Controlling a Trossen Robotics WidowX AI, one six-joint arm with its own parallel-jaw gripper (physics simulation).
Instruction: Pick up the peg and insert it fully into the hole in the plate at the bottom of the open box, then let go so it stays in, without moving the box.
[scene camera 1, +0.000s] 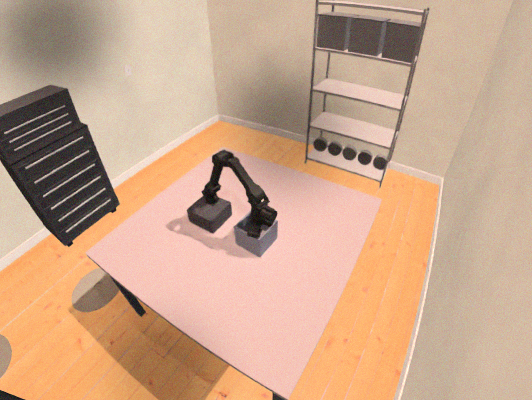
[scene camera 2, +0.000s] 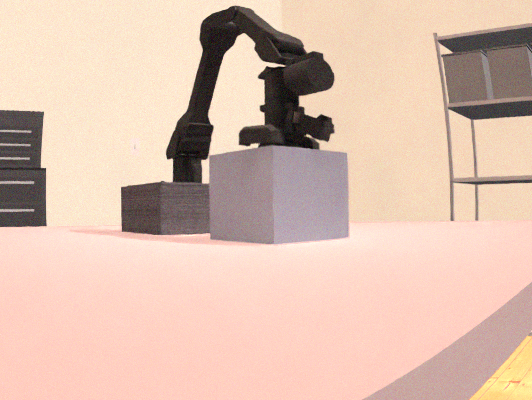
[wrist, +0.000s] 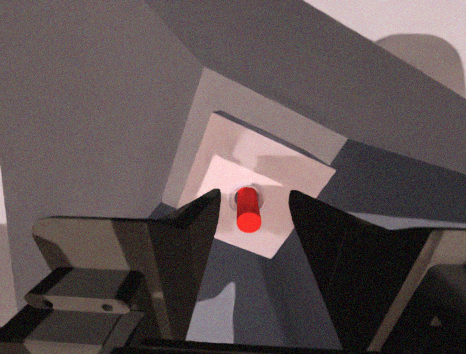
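Seen in the pictures: gripper, fingertip midpoint: (wrist: 254, 196); arm's base, link origin: (scene camera 1: 212, 201) (scene camera 2: 186, 186).
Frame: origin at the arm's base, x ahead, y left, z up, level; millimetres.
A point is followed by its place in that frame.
Observation:
The red peg (wrist: 248, 212) @[x 330, y -104, z -12 mm] stands in the hole of the pale square plate (wrist: 305, 167) @[x 354, y -139, z -41 mm] in the wrist view, its upper part sticking up out of the hole. How deep its lower end sits is hidden. The plate lies at the bottom of the grey open box (scene camera 1: 261, 246) @[x 386, y -187, z -22 mm] (scene camera 2: 280, 200) @[x 385, y -189, z -38 mm] (wrist: 100, 100) @[x 377, y -46, z 14 mm]. My gripper (wrist: 254, 196) @[x 332, y -108, z -29 mm] is open, with one finger on each side of the peg and a gap to it on both sides. In both scene views the gripper reaches down into the box, and the box walls hide the fingertips and the peg.
The arm's dark base block (scene camera 1: 210, 214) @[x 50, y -102, z 2 mm] (scene camera 2: 165, 209) @[x 80, y -135, z -50 mm] stands beside the box on the pink table top (scene camera 1: 240, 305) @[x 405, y -483, z -99 mm] (scene camera 2: 225, 310) @[x 634, y -585, z -99 mm]. The box walls rise around the fingers. A shelf rack (scene camera 1: 308, 107) and a dark drawer cabinet (scene camera 1: 60, 175) stand beyond the table.

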